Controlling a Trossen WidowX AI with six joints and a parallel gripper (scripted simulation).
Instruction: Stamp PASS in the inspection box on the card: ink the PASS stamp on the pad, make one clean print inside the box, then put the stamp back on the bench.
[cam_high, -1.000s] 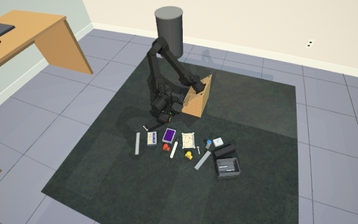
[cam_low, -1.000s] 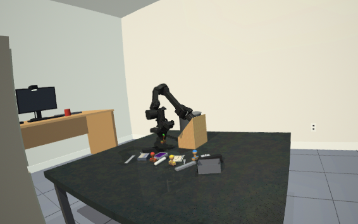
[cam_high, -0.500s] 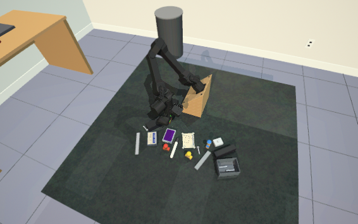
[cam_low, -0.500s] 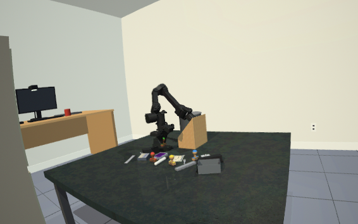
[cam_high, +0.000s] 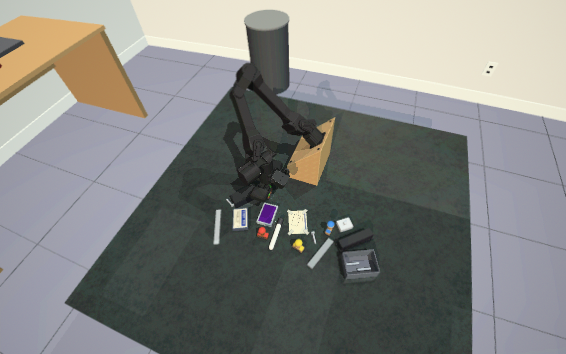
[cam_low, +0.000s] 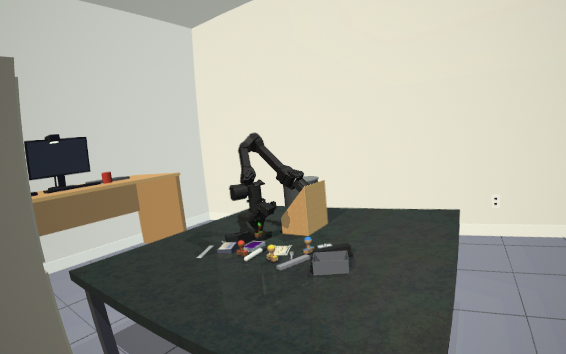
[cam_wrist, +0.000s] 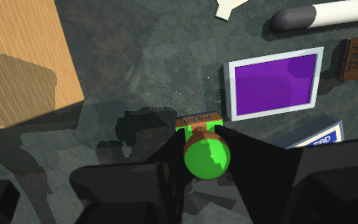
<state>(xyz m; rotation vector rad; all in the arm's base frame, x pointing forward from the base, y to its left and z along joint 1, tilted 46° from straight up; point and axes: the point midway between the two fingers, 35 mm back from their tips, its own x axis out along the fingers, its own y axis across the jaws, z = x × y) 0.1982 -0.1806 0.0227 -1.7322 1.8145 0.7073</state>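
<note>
My gripper tip is 8 cm short of the purple ink pad, 4 cm above it and 2 cm to the right of it. Also, from my gripper tip: green-knobbed PASS stamp (right at my gripper tip); dark block (9 cm to the right, 3 cm ahead, 2 cm below); white marker (13 cm ahead, 8 cm to the left, 3 cm below).
</note>
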